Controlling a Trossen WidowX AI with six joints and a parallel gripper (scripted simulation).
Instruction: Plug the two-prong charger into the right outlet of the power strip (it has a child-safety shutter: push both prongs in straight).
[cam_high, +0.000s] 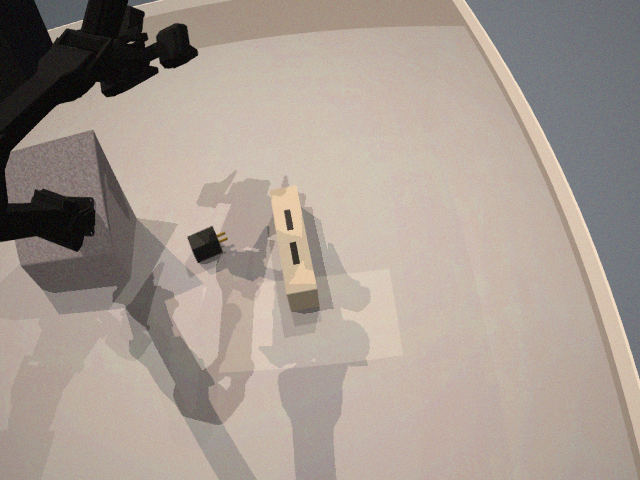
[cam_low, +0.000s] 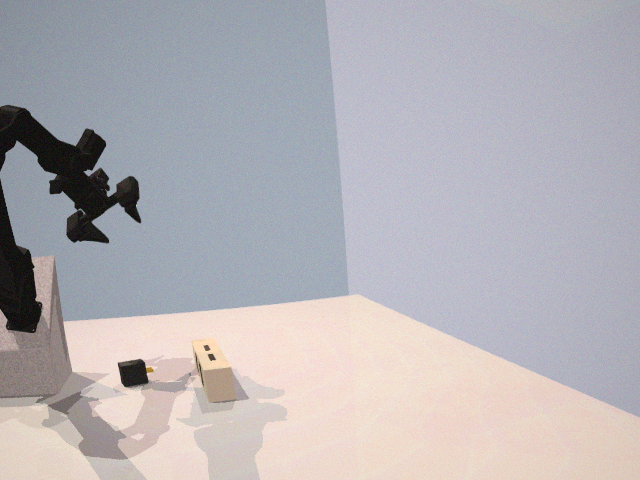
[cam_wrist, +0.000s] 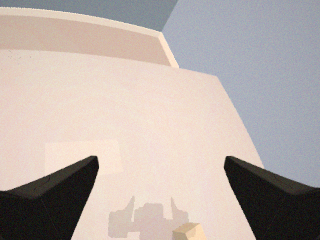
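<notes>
My gripper tip is now 250 mm above the black two-prong charger, 180 mm to the left of it and 40 mm short of it.
</notes>
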